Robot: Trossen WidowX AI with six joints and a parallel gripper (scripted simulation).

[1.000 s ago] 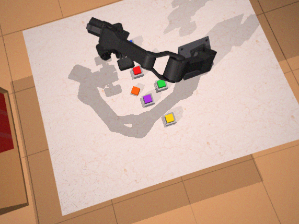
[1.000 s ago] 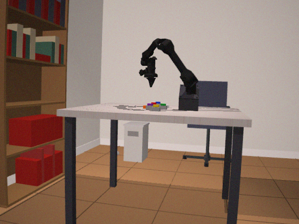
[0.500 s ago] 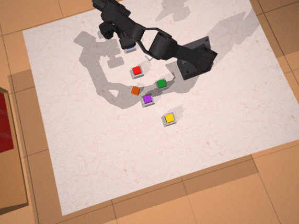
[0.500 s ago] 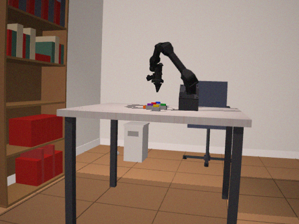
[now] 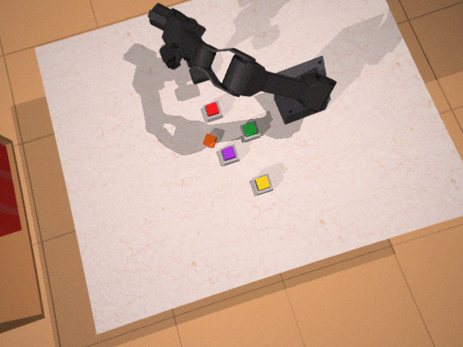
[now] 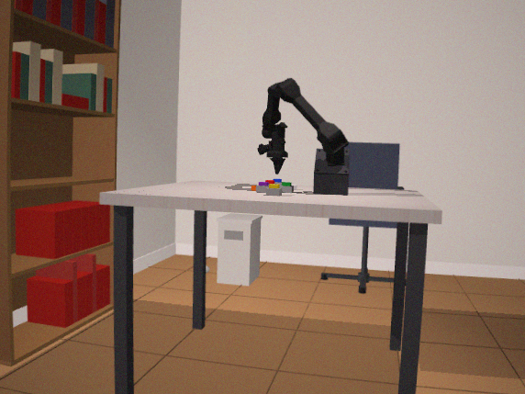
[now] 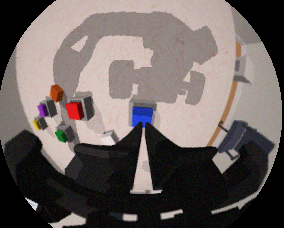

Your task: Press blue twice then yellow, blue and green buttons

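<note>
Right now my gripper tip is 30 mm above the blue button. Also, from my gripper tip: orange block (220 mm to the left, 60 mm ahead, 50 mm below); white block (90 mm to the left, 70 mm behind, 50 mm below); red button (140 mm to the left, 30 mm below, 20 mm ahead).
</note>
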